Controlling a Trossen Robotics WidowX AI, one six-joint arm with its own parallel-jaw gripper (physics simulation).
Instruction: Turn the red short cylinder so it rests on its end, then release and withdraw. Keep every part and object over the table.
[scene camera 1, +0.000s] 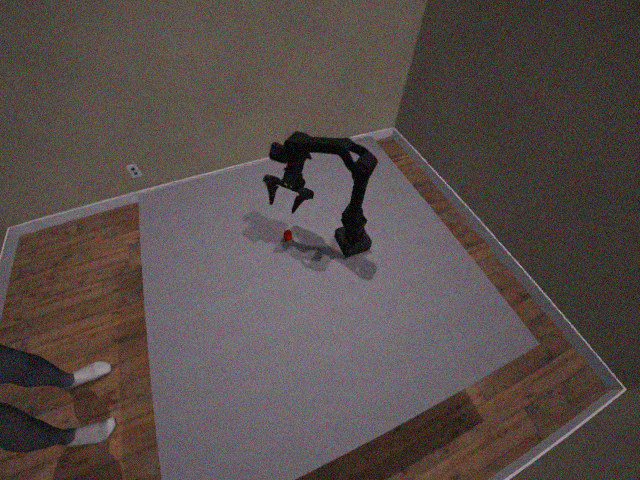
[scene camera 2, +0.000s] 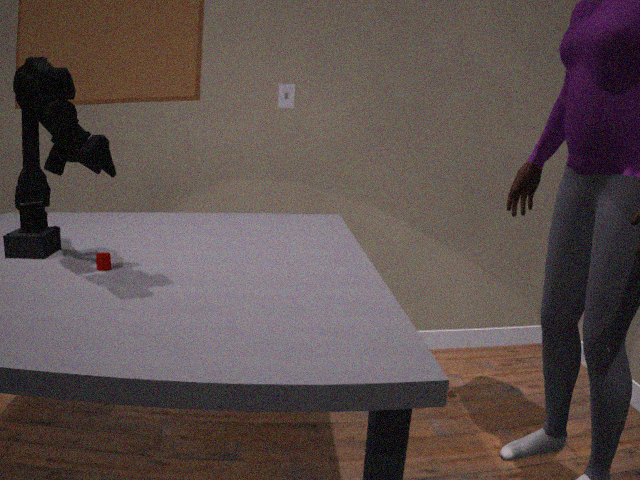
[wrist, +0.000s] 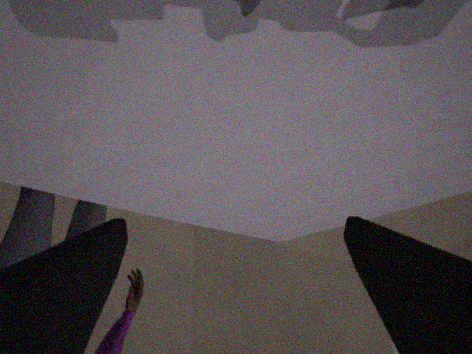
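The red short cylinder (scene camera 1: 287, 236) (scene camera 2: 103, 261) is small in both scene views. It appears to stand upright on its end on the grey-white table (scene camera 1: 310, 361) (scene camera 2: 232, 330), in front of the arm's base. Its sides look vertical in scene camera 2. It does not show in the wrist view. My gripper (scene camera 1: 282, 207) (scene camera 2: 107, 174) (wrist: 237, 228) is open, with its fingers wide apart and nothing between them. It hangs well above the cylinder and apart from it, tilted outward from the base.
The arm's base (scene camera 1: 353, 240) (scene camera 2: 32, 242) stands on the table close to the cylinder. The arm's shadow falls around the cylinder. A person (scene camera 2: 589, 206) stands beyond the table's edge. Walls and a wooden floor (scene camera 1: 77, 289) (scene camera 2: 206, 439) lie beyond the table.
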